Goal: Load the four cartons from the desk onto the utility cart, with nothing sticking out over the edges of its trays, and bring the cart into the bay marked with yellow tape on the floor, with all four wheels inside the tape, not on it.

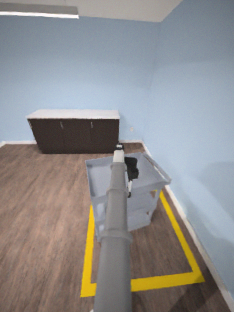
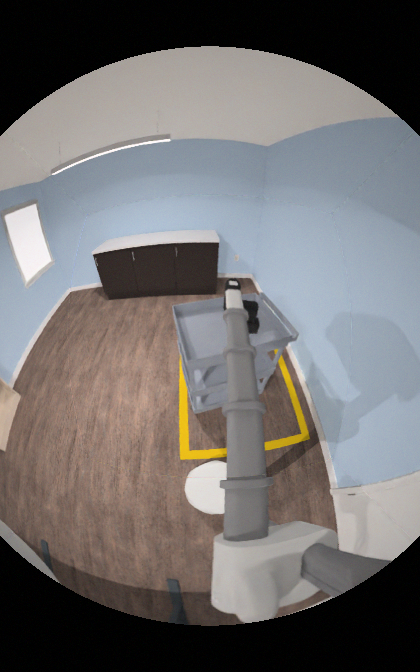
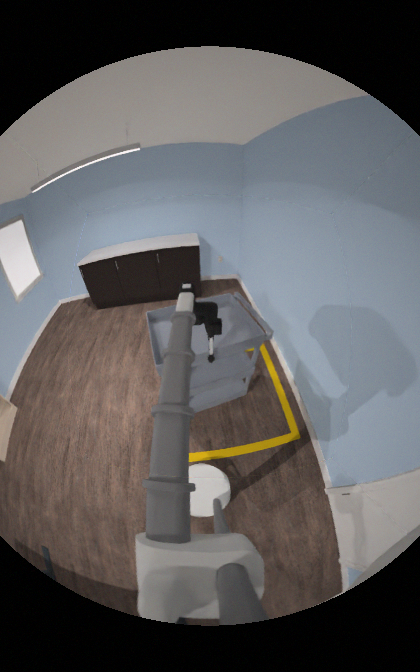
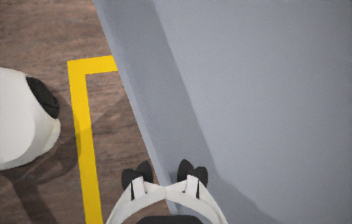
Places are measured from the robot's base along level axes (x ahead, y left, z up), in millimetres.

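Pixels of known places: gripper, fingertip midpoint: [image 4: 164,173].
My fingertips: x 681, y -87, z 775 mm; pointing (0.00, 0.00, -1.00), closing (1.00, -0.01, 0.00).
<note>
Behind a point stands the place of what it marks.
The grey utility cart [image 1: 150,187] @(x 742, y -266, z 797 mm) [image 2: 207,362] [image 3: 235,348] [image 4: 275,100] @(x 816, y -6, z 766 mm) stands upright, slightly turned, over the far part of the yellow tape bay [image 1: 167,280] @(x 347, y -508, z -27 mm) [image 2: 184,425] [image 3: 245,449] [image 4: 82,125] @(x 287, y -33, z -26 mm). Its near left lower corner is close to the left tape strip. Its wheels cannot be made out. My gripper [image 3: 211,358] [image 4: 165,173] @(x 681, y -87, z 775 mm) is at the near wall of the top tray, one finger on each side, shut on that wall. No cartons show on the visible part of the top tray; the lower trays are partly hidden. The cartons and a desk top do not show.
A dark cabinet [image 1: 77,135] @(x 2370, y 902, z 476 mm) [image 2: 155,270] [image 3: 140,277] with a white top stands against the back wall. The blue right wall [image 1: 205,150] @(x 1142, y -885, z 937 mm) runs close beside the bay. My white round base [image 2: 207,487] [image 3: 207,490] is just short of the near tape strip.
</note>
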